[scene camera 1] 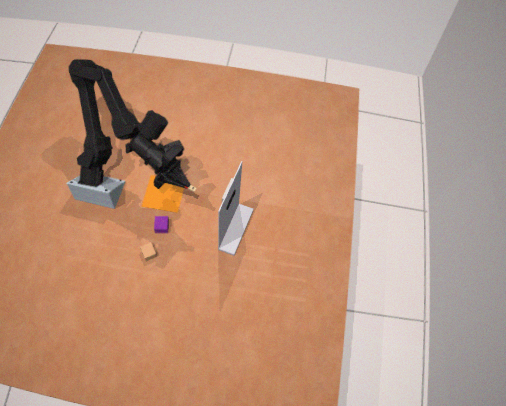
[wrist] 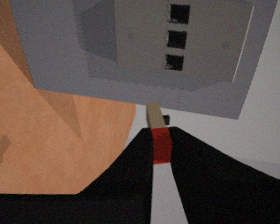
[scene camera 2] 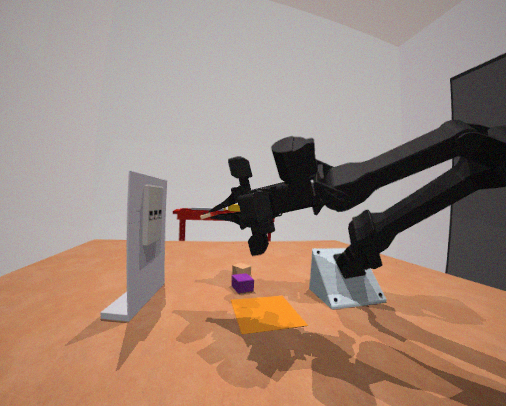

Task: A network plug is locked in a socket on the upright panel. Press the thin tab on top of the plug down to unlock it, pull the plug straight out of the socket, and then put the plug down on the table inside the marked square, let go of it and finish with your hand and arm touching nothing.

Labels:
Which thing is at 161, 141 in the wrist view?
A network plug.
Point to an upright grey panel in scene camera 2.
146, 200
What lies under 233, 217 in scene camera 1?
An upright grey panel.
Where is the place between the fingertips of the gripper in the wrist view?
At 159, 136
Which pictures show the gripper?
Scene camera 1, the wrist view and scene camera 2: all of them.

